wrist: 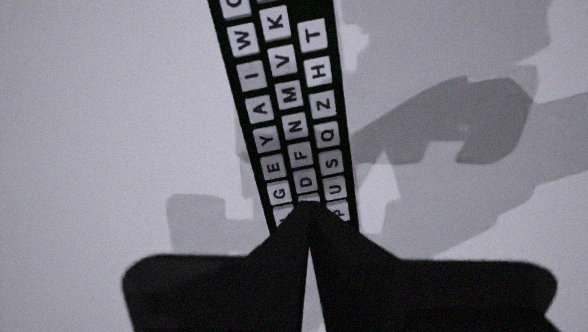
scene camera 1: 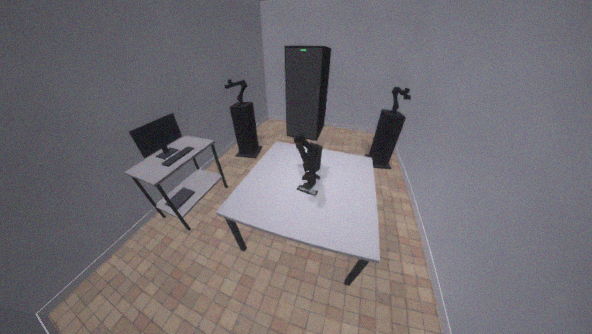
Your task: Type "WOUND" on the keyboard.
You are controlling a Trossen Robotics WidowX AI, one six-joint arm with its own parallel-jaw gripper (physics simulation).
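Places are measured from the arm's base along level axes (x right, y ahead, z up), in centimetres.
Pixels of known places: gripper, fingertip midpoint: (wrist: pixel 308 209) (scene camera 1: pixel 311 188); arm's base, origin of the base link: (scene camera 1: pixel 316 150).
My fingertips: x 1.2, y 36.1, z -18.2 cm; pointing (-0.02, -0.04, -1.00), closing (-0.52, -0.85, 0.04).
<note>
Ahead of a thing's pixels: the offset from my fingertips to its top centre. Level surfaces: height alone.
A black keyboard (scene camera 1: pixel 300 189) (wrist: pixel 347 165) with pale letter keys lies on the white table. In the wrist view it runs from the top edge down behind my fingers. The W key @[dx +8.4, dy -1.2, dz -3.5 cm] (wrist: pixel 243 40), the N key @[dx +3.2, dy -1.3, dz -3.5 cm] (wrist: pixel 295 126), the U key @[dx -1.6, dy -1.6, dz -3.5 cm] (wrist: pixel 335 188) and the D key @[dx -0.2, dy -0.2, dz -3.5 cm] (wrist: pixel 305 180) show there. A key at the top edge is cut off, and its letter is unclear. My gripper (scene camera 1: pixel 308 187) (wrist: pixel 308 209) is shut and empty. Its tips cover most of a key just below D, between the partly hidden P key @[dx -3.3, dy -1.0, dz -3.5 cm] (wrist: pixel 341 212) and another half-hidden key. Whether the tips touch it is unclear.
The keyboard lies near the middle of the white table @[dz -5.1 cm] (scene camera 1: pixel 300 220). A side desk (scene camera 1: pixel 145 171) with a monitor (scene camera 1: pixel 156 134) and a dark keyboard (scene camera 1: pixel 178 156) stands at the left. A tall black cabinet (scene camera 1: pixel 304 90) and two pedestals (scene camera 1: pixel 245 130) (scene camera 1: pixel 386 137) with arms stand behind.
</note>
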